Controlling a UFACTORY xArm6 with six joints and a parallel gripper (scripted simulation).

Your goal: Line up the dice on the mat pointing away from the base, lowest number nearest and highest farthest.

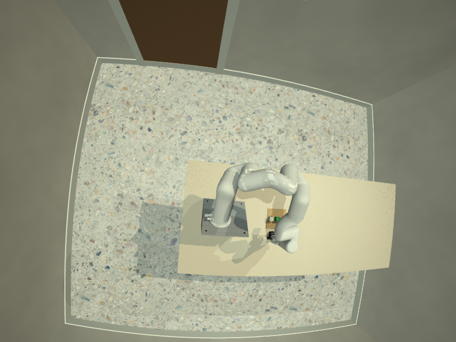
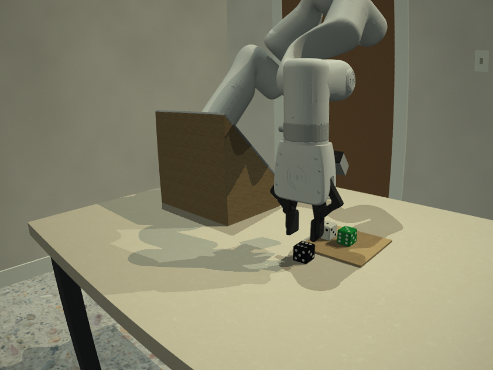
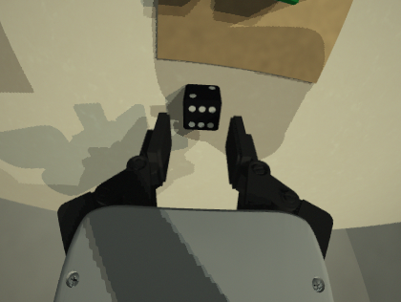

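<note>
My gripper is now 5 cm above the black die. Round my hand: white die: 1 cm behind, 11 cm to the left, 5 cm below; green die: 4 cm ahead, 10 cm to the left, 5 cm below; brown mat: 4 cm ahead, 10 cm to the left, 6 cm below.
</note>
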